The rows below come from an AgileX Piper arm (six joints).
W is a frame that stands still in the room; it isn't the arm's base.
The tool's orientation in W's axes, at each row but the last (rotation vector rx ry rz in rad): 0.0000, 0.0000, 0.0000; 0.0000, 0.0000, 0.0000; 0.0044, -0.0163, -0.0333; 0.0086, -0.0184, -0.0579; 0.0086, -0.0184, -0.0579; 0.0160, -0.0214, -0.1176; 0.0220, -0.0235, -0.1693; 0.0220, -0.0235, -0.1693
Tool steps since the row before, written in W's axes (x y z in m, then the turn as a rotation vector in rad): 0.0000, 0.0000, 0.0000, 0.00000, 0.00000, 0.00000; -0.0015, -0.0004, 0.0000, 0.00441, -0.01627, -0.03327; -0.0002, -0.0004, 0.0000, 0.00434, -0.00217, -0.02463; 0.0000, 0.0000, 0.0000, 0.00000, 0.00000, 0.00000; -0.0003, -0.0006, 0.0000, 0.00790, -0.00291, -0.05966; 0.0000, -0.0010, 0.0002, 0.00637, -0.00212, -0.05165; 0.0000, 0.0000, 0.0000, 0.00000, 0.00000, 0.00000; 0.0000, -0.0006, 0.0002, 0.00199, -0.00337, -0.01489
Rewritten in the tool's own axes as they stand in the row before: 0.0000, 0.0000, 0.0000, 0.00000, 0.00000, 0.00000; -0.0015, -0.0004, 0.0000, 0.00441, -0.01627, -0.03327; -0.0002, -0.0004, 0.0000, 0.00401, -0.00214, -0.02469; 0.0000, 0.0000, 0.0000, 0.00000, 0.00000, 0.00000; -0.0003, -0.0006, 0.0000, 0.00697, -0.00299, -0.05977; 0.0001, -0.0010, 0.0002, 0.00552, -0.00225, -0.05174; 0.0000, 0.0000, 0.0000, 0.00000, 0.00000, 0.00000; 0.0001, -0.0006, 0.0002, 0.00221, -0.00334, -0.01487
